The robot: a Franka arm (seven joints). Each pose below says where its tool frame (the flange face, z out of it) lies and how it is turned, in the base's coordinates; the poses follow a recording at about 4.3 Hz.
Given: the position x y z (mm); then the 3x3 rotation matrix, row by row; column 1 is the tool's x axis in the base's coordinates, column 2 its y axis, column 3 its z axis. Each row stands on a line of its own.
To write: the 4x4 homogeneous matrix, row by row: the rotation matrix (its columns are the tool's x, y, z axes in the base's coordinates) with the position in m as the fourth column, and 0 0 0 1 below. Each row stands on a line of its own. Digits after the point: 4 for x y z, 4 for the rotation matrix.
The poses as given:
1:
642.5 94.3 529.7
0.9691 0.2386 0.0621
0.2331 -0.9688 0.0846
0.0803 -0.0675 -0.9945
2:
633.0 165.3 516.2
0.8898 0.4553 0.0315
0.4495 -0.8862 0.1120
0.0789 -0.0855 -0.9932
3:
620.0 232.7 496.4
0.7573 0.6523 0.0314
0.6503 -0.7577 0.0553
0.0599 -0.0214 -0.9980
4:
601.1 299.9 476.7
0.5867 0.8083 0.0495
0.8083 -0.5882 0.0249
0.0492 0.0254 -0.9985
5:
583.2 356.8 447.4
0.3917 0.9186 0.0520
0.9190 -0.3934 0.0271
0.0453 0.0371 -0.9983
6:
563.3 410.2 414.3
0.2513 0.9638 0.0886
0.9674 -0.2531 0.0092
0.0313 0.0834 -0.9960
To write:
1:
0.9691 0.2386 0.0621 0.6425
0.2331 -0.9688 0.0846 0.0943
0.0803 -0.0675 -0.9945 0.5297
0 0 0 1

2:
0.8898 0.4553 0.0315 0.6330
0.4495 -0.8862 0.1120 0.1653
0.0789 -0.0855 -0.9932 0.5162
0 0 0 1

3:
0.7573 0.6523 0.0314 0.6200
0.6503 -0.7577 0.0553 0.2327
0.0599 -0.0214 -0.9980 0.4964
0 0 0 1

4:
0.5867 0.8083 0.0495 0.6011
0.8083 -0.5882 0.0249 0.2999
0.0492 0.0254 -0.9985 0.4767
0 0 0 1

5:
0.3917 0.9186 0.0520 0.5832
0.9190 -0.3934 0.0271 0.3568
0.0453 0.0371 -0.9983 0.4474
0 0 0 1

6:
0.2513 0.9638 0.0886 0.5633
0.9674 -0.2531 0.0092 0.4102
0.0313 0.0834 -0.9960 0.4143
0 0 0 1

